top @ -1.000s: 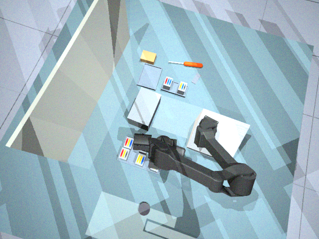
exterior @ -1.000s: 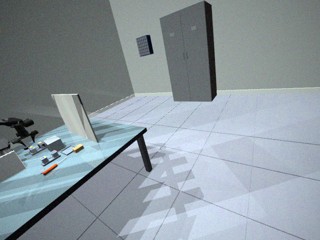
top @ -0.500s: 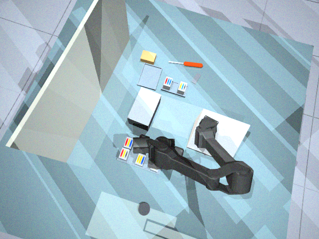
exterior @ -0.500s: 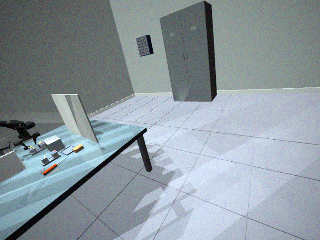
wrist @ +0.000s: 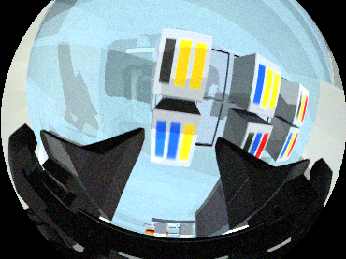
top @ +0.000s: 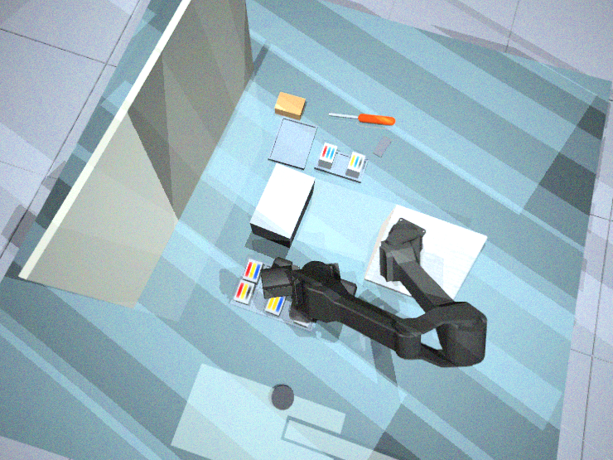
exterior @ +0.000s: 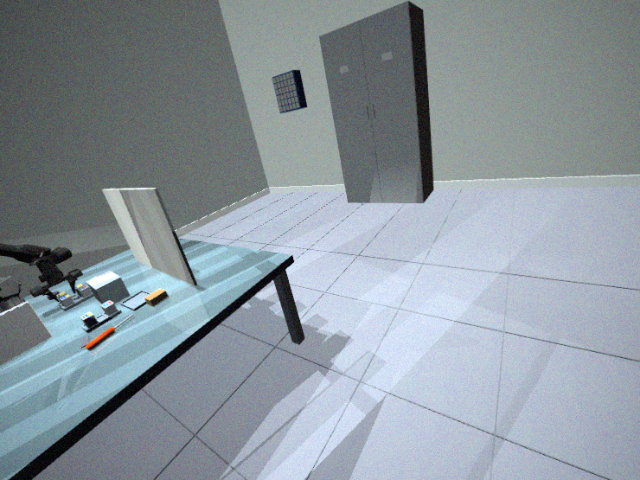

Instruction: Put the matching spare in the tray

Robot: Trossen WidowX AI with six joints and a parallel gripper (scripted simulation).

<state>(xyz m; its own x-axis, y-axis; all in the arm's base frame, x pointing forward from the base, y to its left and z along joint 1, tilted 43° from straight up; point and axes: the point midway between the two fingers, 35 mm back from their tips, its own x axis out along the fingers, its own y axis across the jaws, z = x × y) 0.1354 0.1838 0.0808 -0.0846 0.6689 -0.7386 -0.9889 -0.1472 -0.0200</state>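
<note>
The spare is 1 cm behind my gripper tip. From my gripper tip the other things lie so: dark disc 5 cm behind, 24 cm to the left, 3 cm below; then rack 7 cm ahead, 33 cm to the right, 4 cm below; then grey mounted unit 14 cm ahead, 14 cm to the right, 1 cm above.
</note>
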